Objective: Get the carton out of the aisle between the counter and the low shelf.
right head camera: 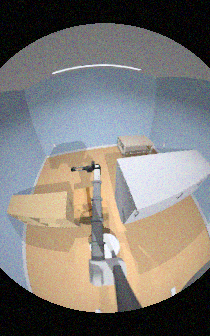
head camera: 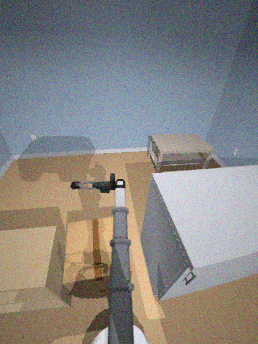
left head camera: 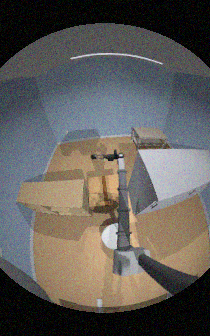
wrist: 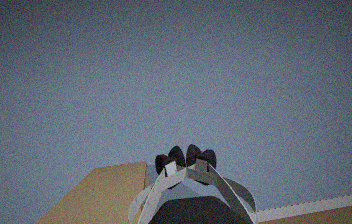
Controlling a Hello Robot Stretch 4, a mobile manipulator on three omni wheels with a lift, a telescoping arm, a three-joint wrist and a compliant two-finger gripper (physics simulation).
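Places are measured from the robot's base along level axes (x back, y right, z up), in centimetres.
Pixels of known places: gripper, fingertip midpoint: (right head camera: 70, 168) (head camera: 70, 185) (left head camera: 90, 156) (wrist: 185, 158); robot's base, origin of the base link: (right head camera: 104, 245) (left head camera: 115, 235).
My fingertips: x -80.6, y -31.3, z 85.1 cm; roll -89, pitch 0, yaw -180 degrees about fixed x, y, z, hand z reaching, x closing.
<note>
Ahead of a thing's pixels: the offset from my fingertips to its top centre. "*": to the spot under its first point. Level surfaces: height alone.
The carton {dz -47.3, dx +15.8, dy +13.3 cm} (head camera: 80, 237) (left head camera: 96, 187) (right head camera: 81, 197), a tan box with a brown tape stripe, stands on the floor between the low shelf {dz -26.9 cm} (head camera: 25, 255) (left head camera: 55, 192) (right head camera: 40, 205) at left and the white-grey counter {dz +3.1 cm} (head camera: 210, 210) (left head camera: 175, 170) (right head camera: 155, 175) at right. The arm hides its right side. My gripper (head camera: 75, 185) (left head camera: 93, 157) (right head camera: 73, 169) (wrist: 185, 158) points left, past the carton's far edge in the head view. Its fingertips are close together with nothing visible between them. The carton cannot be made out surely in the wrist view.
A small beige table {dz -42.9 cm} (head camera: 180, 142) (left head camera: 150, 135) (right head camera: 135, 143) stands by the back wall, behind the counter. In the wrist view a tan surface {dz -26.9 cm} (wrist: 110, 190), probably the low shelf, shows at lower left and the wall's white skirting {* dz -84.3, dx -91.4, dy -153.2 cm} (wrist: 305, 209) at lower right.
</note>
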